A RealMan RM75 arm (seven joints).
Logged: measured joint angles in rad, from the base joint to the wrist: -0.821 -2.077 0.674 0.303 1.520 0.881 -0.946; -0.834 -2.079 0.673 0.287 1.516 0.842 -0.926; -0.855 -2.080 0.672 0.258 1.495 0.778 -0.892; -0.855 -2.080 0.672 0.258 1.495 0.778 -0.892; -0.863 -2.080 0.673 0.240 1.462 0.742 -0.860; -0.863 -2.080 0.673 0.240 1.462 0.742 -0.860; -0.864 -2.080 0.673 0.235 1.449 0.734 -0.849; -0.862 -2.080 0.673 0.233 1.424 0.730 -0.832; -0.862 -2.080 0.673 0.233 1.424 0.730 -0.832
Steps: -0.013 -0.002 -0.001 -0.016 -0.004 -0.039 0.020; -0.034 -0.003 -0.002 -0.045 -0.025 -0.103 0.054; -0.034 -0.003 -0.002 -0.045 -0.025 -0.103 0.054; -0.042 -0.003 -0.001 -0.063 -0.058 -0.139 0.086; -0.042 -0.003 -0.001 -0.063 -0.058 -0.139 0.086; -0.043 -0.003 -0.001 -0.068 -0.071 -0.147 0.097; -0.041 -0.003 -0.001 -0.070 -0.096 -0.151 0.114; -0.041 -0.003 -0.001 -0.070 -0.096 -0.151 0.114
